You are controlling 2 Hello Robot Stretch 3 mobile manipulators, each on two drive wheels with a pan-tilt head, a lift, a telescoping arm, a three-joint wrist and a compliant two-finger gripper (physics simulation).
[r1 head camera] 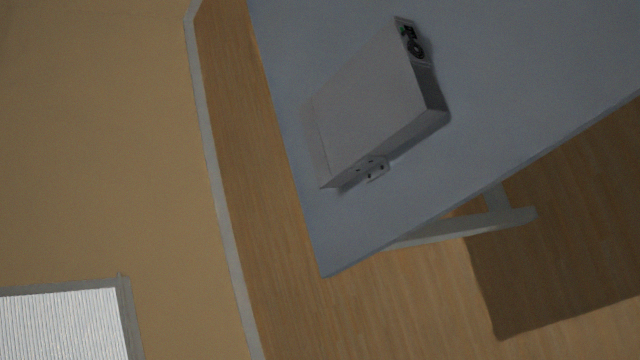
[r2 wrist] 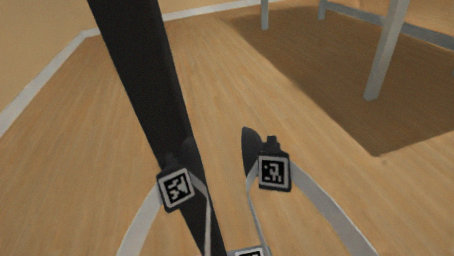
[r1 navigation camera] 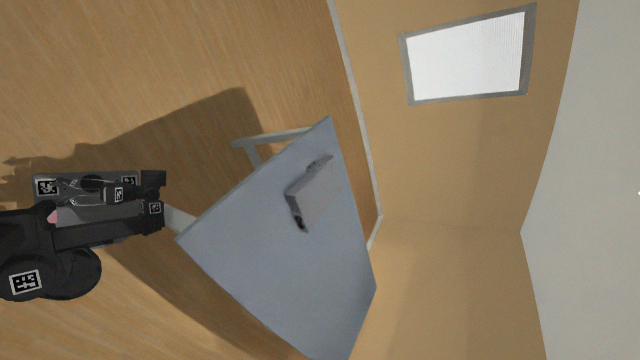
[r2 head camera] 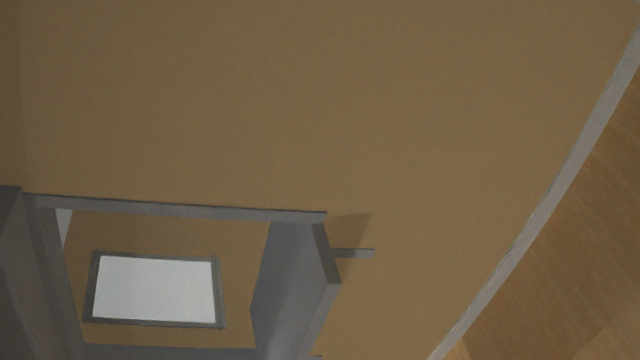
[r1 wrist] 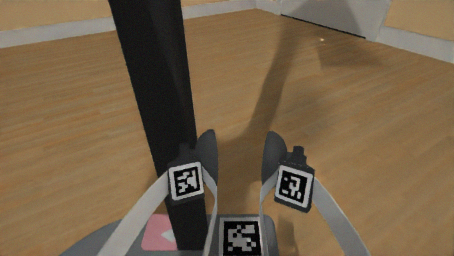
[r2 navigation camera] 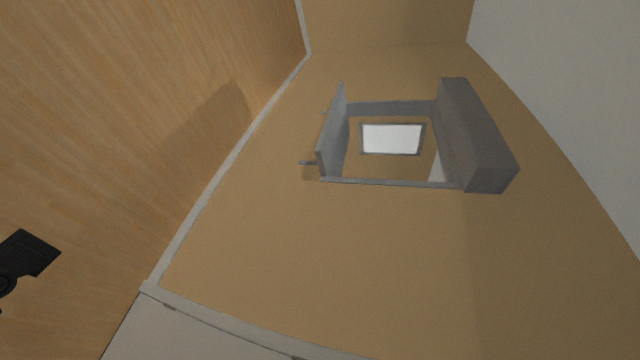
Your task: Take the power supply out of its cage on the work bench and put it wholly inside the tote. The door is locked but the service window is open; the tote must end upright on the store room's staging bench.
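A grey cage box with a flanged side [r1 head camera: 370, 105] [r1 navigation camera: 317, 192] sits on the blue-grey work bench [r1 head camera: 525, 60] [r1 navigation camera: 280, 280]. The power supply's end face, with a black round part and a green spot, [r1 head camera: 414, 42] [r1 navigation camera: 300, 222] shows at the cage's end; the rest of it is hidden. The r1 gripper [r1 wrist: 241, 150] is open and empty, over the robot's own base, away from the cage. The r2 gripper [r2 wrist: 220, 150] is open and empty above the floor. The service window [r2 head camera: 175, 206] [r2 navigation camera: 390, 108] stands open in the wall. The tote does not show.
A black mast [r1 wrist: 160, 90] [r2 wrist: 145, 90] stands close beside each gripper. The r1 arm [r1 navigation camera: 100, 235] is beside the work bench. A pale door [r2 navigation camera: 180, 337] is at the lower left of the r2 navigation view. Bench legs [r2 wrist: 385, 60] stand at the right of the r2 wrist view.
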